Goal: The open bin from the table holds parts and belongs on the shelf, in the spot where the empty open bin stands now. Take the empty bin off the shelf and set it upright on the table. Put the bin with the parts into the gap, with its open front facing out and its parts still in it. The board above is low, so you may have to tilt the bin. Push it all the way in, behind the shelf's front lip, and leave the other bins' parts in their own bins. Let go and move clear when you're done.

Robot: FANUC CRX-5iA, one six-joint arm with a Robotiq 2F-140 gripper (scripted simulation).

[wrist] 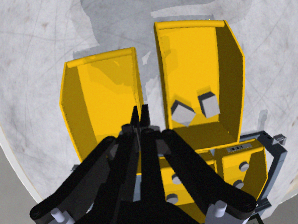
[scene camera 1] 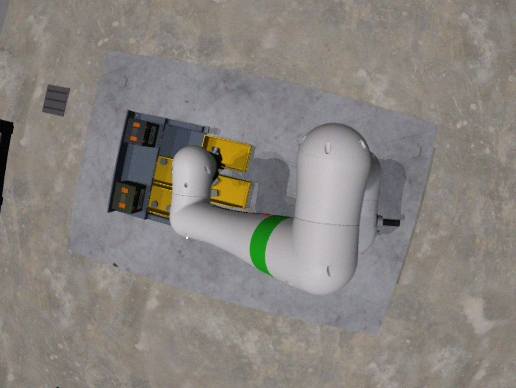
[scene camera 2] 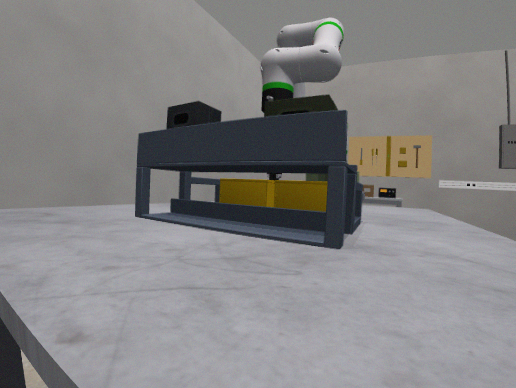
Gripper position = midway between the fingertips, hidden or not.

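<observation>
Shelf (scene camera 2: 316, 142), visible also in scene camera 1 (scene camera 1: 134, 163). Gripper (wrist: 142, 114).
</observation>
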